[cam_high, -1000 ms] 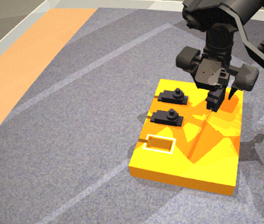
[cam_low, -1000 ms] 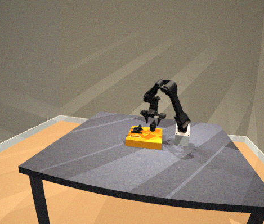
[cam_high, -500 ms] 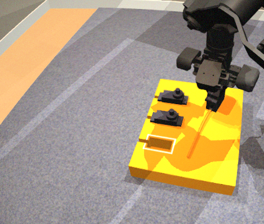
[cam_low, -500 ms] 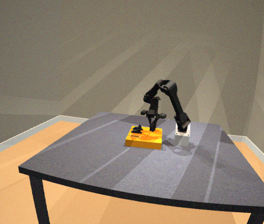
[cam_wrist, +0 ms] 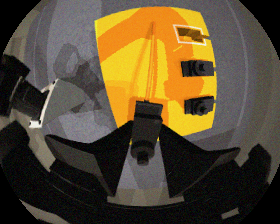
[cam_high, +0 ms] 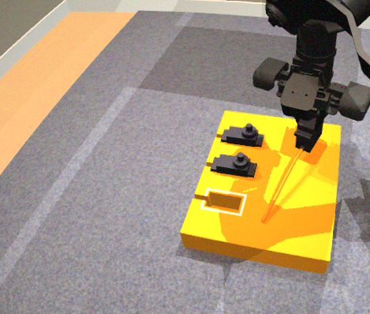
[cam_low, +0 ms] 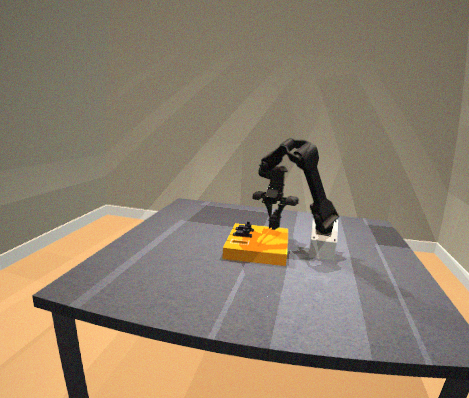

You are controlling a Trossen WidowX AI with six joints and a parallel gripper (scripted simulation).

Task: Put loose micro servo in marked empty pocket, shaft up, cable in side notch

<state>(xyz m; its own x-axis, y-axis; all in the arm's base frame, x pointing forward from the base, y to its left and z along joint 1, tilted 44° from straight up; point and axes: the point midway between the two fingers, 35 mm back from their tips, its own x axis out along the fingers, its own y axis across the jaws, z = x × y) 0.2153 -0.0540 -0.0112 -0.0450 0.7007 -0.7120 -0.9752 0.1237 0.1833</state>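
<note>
The deck is 10 mm ahead of my gripper tip, 60 mm to the left of it and 100 mm below it.
</note>
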